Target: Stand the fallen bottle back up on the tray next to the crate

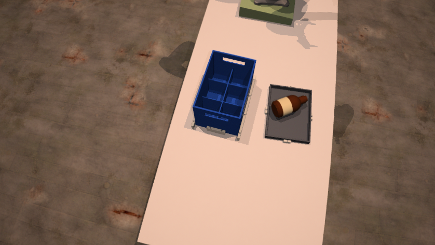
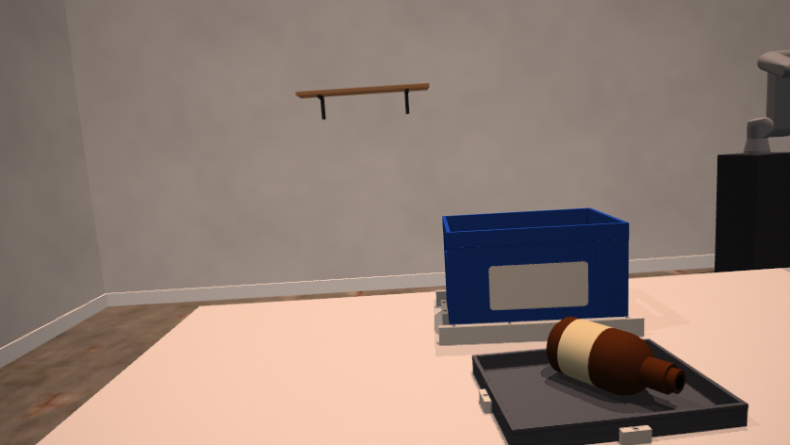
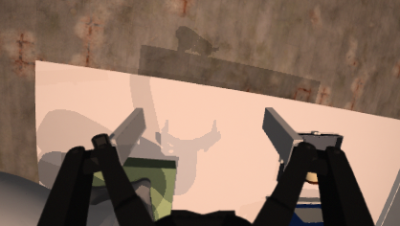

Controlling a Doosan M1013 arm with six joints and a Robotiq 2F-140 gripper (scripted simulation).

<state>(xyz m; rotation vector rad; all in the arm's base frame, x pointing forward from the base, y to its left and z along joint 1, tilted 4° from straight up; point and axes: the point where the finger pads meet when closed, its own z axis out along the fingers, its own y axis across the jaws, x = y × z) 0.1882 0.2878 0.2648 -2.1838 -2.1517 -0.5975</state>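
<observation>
Now: hand 440 mm short of the brown bottle, 260 mm to the left of it and 260 mm above it. Also, from my hand: blue crate: 540 mm to the right, 410 mm ahead, 220 mm below; then dark grey tray: 470 mm ahead, 290 mm below, 260 mm to the right.
</observation>
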